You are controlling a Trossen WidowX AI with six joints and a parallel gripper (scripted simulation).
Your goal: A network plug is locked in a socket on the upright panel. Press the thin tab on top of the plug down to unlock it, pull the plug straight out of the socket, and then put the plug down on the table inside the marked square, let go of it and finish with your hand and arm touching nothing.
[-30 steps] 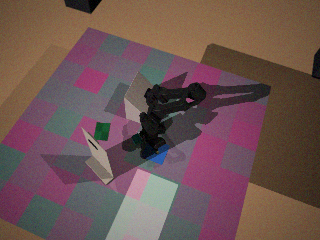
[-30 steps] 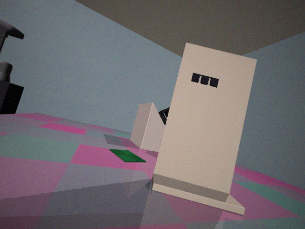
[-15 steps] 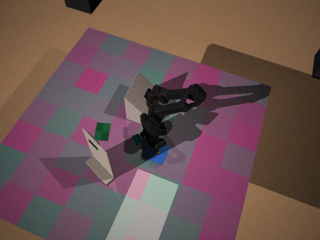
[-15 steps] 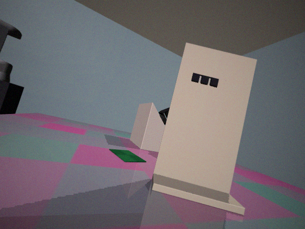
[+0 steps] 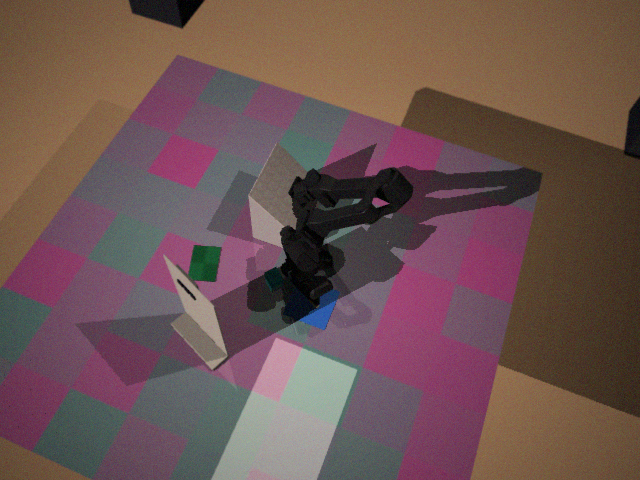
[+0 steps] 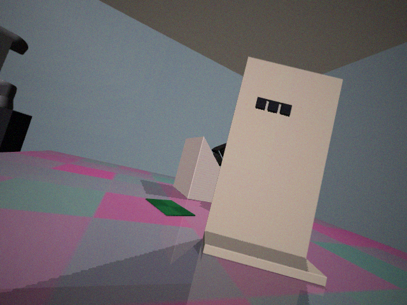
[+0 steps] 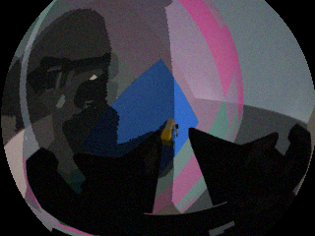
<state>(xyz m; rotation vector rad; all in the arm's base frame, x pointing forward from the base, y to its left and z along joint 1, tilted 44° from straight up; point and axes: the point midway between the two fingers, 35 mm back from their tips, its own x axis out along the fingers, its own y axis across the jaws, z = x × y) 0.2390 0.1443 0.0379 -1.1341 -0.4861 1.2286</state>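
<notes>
Right now the network plug is 10 mm below my gripper tip. Round my gripper tip: blue marked square (20 mm below, 10 mm to the right); then dark teal block (130 mm to the right, 30 mm behind, 10 mm below); then upright panel (240 mm to the right, 180 mm ahead, 130 mm above).
</notes>
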